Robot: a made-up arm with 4 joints. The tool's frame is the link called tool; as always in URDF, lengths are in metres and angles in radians. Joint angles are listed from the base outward. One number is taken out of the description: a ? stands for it. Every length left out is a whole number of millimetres.
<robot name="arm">
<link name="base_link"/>
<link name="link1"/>
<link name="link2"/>
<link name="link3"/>
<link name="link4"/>
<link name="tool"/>
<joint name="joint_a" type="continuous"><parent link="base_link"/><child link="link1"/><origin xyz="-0.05 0.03 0.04" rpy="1.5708 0 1.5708"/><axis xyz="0 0 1"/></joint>
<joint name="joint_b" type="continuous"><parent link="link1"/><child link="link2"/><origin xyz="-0.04 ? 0" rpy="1.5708 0 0"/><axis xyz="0 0 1"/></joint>
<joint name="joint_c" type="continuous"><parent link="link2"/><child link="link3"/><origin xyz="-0.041 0.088 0" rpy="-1.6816 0.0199 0.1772"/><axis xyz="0 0 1"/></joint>
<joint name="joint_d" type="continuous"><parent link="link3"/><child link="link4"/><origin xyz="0.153 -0.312 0" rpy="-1.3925 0 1.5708"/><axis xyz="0 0 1"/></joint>
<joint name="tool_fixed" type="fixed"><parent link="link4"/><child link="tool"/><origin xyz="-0.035 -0.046 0" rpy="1.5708 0 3.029"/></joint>
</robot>
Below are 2 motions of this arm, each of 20 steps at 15 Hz.
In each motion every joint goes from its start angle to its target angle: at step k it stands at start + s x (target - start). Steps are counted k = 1, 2, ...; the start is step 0. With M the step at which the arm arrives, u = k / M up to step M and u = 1 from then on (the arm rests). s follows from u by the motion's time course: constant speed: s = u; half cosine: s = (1 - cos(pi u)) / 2; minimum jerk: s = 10 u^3 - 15 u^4 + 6 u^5.
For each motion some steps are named. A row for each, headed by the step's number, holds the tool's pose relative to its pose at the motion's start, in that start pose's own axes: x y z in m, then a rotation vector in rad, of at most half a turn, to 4 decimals.
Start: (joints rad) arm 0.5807 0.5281 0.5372 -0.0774
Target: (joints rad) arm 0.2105 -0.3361 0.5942 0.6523
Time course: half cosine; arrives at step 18
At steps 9, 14, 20:
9: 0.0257 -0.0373 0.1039 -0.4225 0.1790 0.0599
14: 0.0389 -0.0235 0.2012 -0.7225 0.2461 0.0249
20: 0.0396 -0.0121 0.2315 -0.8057 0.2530 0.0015

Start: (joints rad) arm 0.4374 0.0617 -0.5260 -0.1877
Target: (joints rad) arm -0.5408 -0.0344 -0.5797 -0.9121
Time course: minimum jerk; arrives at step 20
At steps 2, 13, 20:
2: 0.0006 0.0031 -0.0002 0.0021 -0.0052 0.0085
13: -0.0519 0.2775 0.0180 0.3873 -0.4557 0.6945
20: -0.1084 0.3455 0.0394 0.5848 -0.5781 0.8686

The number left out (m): 0.037
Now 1 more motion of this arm.
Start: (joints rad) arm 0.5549 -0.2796 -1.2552 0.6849
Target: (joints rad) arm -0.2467 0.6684 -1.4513 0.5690
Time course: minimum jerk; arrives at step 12
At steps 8, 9, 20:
8: -0.1615 0.3001 0.2343 -0.0745 -0.8173 0.8071
9: -0.2088 0.3264 0.2491 -0.0505 -0.9130 0.9255
20: -0.2575 0.3455 0.2601 -0.0178 -1.0019 1.0413

